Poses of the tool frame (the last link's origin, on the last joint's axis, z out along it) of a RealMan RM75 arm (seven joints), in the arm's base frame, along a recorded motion.
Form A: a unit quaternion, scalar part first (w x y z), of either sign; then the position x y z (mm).
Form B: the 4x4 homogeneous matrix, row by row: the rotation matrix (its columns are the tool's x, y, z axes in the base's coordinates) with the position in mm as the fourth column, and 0 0 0 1 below. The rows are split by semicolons. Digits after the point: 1 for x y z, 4 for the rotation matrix.
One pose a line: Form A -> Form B
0.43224, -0.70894, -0.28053, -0.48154, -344.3, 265.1, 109.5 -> 0.3788, 0.8140, 0.4403, -344.3; -0.0185, -0.4689, 0.8830, 265.1; 0.9253, -0.3427, -0.1626, 109.5; 0, 0, 0, 1
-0.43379, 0.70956, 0.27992, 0.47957, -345.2, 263.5, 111.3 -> 0.3833, 0.8133, 0.4377, -345.2; -0.0188, -0.4669, 0.8841, 263.5; 0.9234, -0.3471, -0.1637, 111.3; 0, 0, 0, 1
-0.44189, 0.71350, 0.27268, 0.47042, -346.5, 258.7, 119.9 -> 0.4087, 0.8049, 0.4303, -346.5; -0.0266, -0.4608, 0.8871, 258.7; 0.9123, -0.3740, -0.1669, 119.9; 0, 0, 0, 1
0.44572, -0.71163, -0.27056, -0.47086, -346.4, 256.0, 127.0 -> 0.4102, 0.8048, 0.4290, -346.4; -0.0347, -0.4563, 0.8892, 256.0; 0.9113, -0.3796, -0.1592, 127.0; 0, 0, 0, 1
